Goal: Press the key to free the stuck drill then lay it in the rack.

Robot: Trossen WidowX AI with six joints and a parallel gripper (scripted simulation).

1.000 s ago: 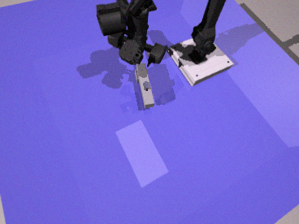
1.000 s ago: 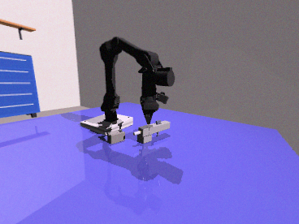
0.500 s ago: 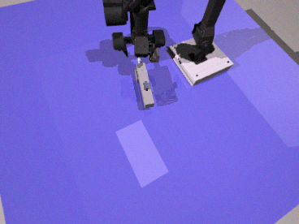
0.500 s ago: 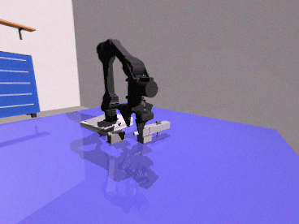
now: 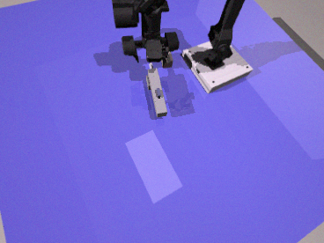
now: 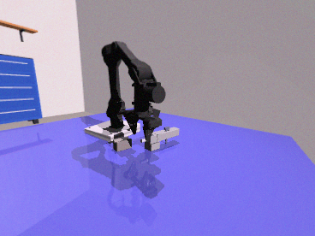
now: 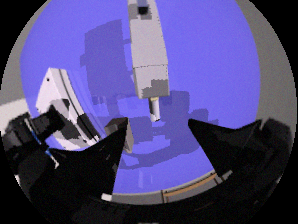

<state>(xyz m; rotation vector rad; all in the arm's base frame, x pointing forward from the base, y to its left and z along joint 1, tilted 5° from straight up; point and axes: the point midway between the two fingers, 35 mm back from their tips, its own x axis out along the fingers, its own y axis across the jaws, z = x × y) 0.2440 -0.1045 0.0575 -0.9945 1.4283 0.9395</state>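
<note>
The tan drill is 6 cm to the left of my gripper tip, 2 cm ahead of it and 1 cm below it. The rest, counted from my gripper tip: grey rack: 9 cm behind, 4 cm below, 1 cm to the right; grey holder block: 12 cm to the left, 4 cm ahead, 2 cm below; small dark key: 14 cm to the left, 5 cm ahead, 1 cm below.
</note>
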